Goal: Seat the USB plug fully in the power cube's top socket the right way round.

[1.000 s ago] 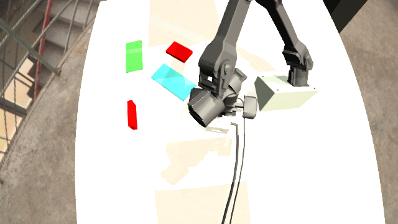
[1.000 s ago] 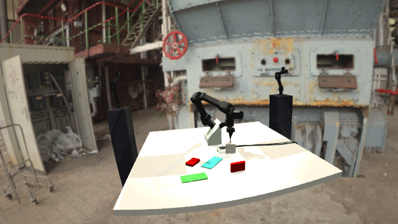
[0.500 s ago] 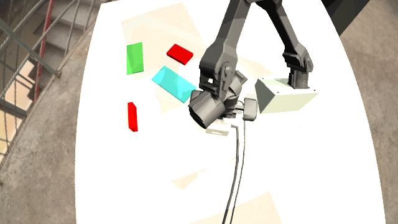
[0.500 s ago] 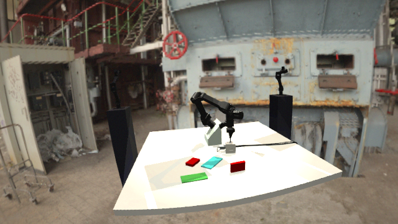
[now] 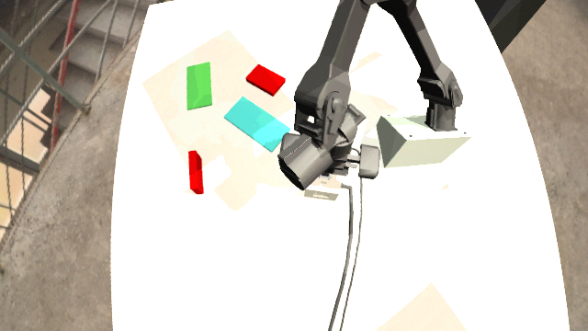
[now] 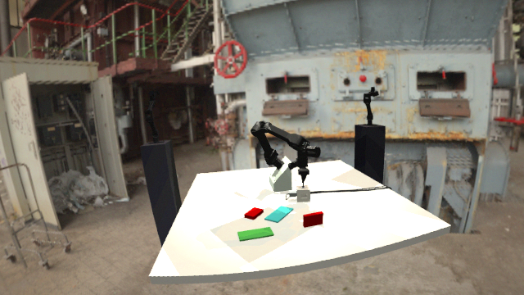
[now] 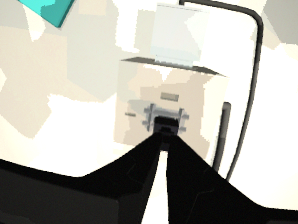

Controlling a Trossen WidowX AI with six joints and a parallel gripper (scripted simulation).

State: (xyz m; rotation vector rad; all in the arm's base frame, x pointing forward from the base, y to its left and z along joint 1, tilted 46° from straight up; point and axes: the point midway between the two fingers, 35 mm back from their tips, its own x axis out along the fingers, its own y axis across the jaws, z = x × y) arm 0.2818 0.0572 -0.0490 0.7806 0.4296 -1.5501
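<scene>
Now: the dark USB plug 20 mm below my gripper tip. Round my gripper tip: green flat block (320 mm ahead, 310 mm to the right, 100 mm below); then cyan plate (150 mm ahead, 170 mm to the right, 100 mm below).
</scene>
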